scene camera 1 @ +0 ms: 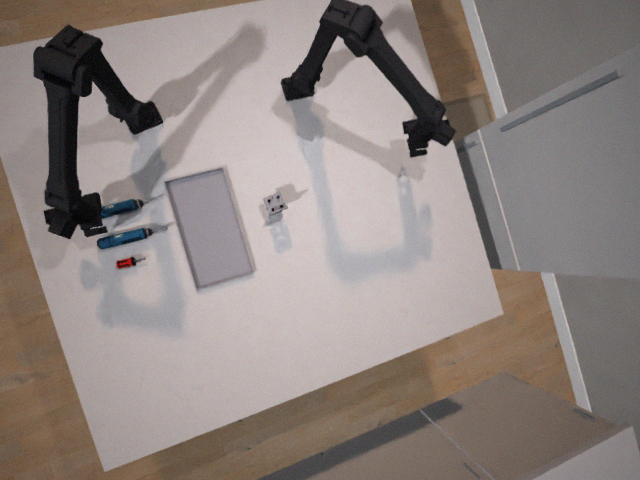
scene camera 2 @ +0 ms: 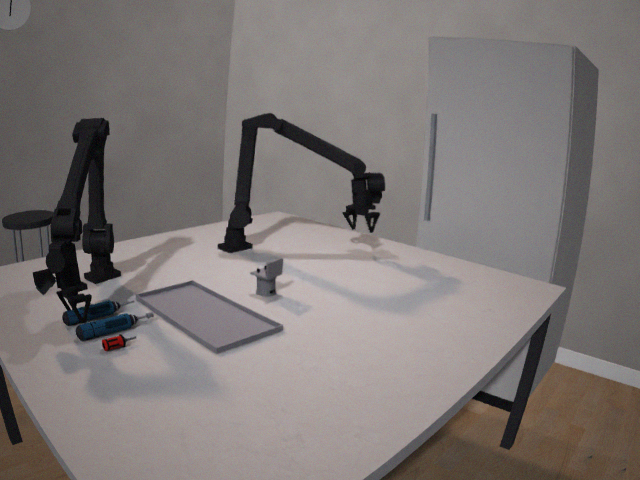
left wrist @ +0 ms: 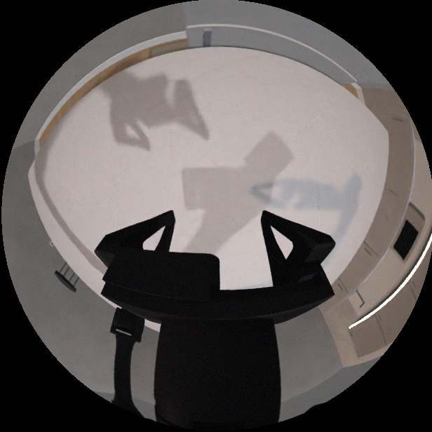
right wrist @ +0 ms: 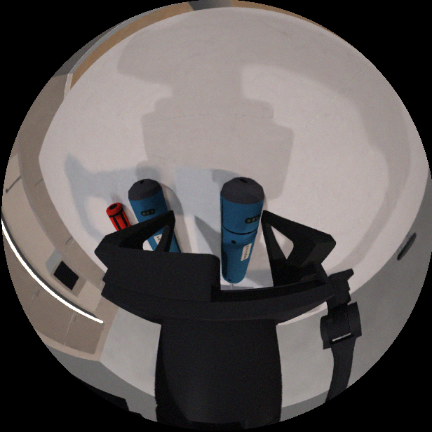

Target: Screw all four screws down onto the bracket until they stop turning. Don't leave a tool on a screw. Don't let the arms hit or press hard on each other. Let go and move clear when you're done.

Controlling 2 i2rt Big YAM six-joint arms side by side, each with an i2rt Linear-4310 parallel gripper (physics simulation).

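Places are measured from the left arm's base along level axes (x ahead, y left, z up), in millimetres.
Where they show: left gripper, fingertip midpoint: [scene camera 1: 408,145] [scene camera 2: 362,231]; right gripper, fingertip midpoint: [scene camera 1: 102,219] [scene camera 2: 78,319]; left arm's base, link origin: [scene camera 1: 297,88] [scene camera 2: 234,248]; right arm's base, link origin: [scene camera 1: 143,118] [scene camera 2: 102,276].
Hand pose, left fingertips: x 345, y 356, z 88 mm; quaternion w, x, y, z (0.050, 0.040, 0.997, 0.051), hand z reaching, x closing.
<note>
Things, the pixels of their top centre, and the offset from my left fingertips. Level surfaces: height alone.
- short red screwdriver, top centre: [scene camera 2: 119,336] [scene camera 1: 130,262] dx +156, dy -1128, dz -59 mm
- shallow grey tray, top centre: [scene camera 2: 202,309] [scene camera 1: 209,227] dx +110, dy -833, dz -72 mm
- table, surface height: dz -88 mm
The small grey bracket [scene camera 1: 275,203] [scene camera 2: 266,281] stands right of the tray; several dark screws show on its top, their depth unclear. Two blue power screwdrivers lie side by side: the upper one [scene camera 1: 122,207] [scene camera 2: 101,310] [right wrist: 241,220] and the lower one [scene camera 1: 124,238] [scene camera 2: 107,326] [right wrist: 149,202]. A short red screwdriver [scene camera 1: 125,262] [scene camera 2: 113,342] [right wrist: 118,216] lies beside them. My right gripper [scene camera 2: 77,316] [right wrist: 217,214] is open low over the upper blue screwdriver, whose body shows between the fingers in the right wrist view. My left gripper [scene camera 2: 361,227] [left wrist: 217,214] is open and empty above the table, far from the tools.
A shallow grey tray [scene camera 1: 209,227] [scene camera 2: 206,312] lies between the tools and the bracket. The tools' tips point toward its near edge. A fridge [scene camera 2: 496,155] stands beyond the table [scene camera 1: 310,335] [scene camera 2: 361,372]. The two arms are well apart.
</note>
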